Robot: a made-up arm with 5 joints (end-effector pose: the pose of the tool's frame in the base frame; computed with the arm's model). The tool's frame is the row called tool. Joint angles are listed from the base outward.
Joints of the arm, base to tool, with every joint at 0 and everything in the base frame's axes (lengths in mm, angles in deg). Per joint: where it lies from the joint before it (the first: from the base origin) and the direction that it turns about. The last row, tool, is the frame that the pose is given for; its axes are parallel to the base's.
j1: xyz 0.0 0.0 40.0 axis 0 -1 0
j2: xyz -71.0 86.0 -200.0 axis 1 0 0
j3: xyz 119.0 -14.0 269.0 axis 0 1 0
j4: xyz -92.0 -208.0 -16.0 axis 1 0 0
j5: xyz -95.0 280.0 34.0 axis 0 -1 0
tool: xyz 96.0 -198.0 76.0
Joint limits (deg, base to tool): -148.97..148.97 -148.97..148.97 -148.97..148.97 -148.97..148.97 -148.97..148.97
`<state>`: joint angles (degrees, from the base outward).
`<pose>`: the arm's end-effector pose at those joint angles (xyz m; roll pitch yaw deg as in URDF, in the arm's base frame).
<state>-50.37 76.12 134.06 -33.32 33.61</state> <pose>-0.0194 -0.2525 -0.2334 115.07 -13.74 95.91</pose>
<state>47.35 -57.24 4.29 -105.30 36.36</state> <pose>-0.0497 0.1561 -0.0725 -164.96 -10.19 7.45</pose>
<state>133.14 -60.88 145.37 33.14 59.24</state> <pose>-0.3050 0.1917 0.1729 61.23 -0.25 -88.73</pose>
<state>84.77 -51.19 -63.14 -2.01 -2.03</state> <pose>-0.0564 0.1796 -0.0252 -177.24 -32.09 126.45</pose>
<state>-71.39 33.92 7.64 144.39 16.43</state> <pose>-0.2447 -0.3343 0.0395 -43.12 84.52 139.80</pose>
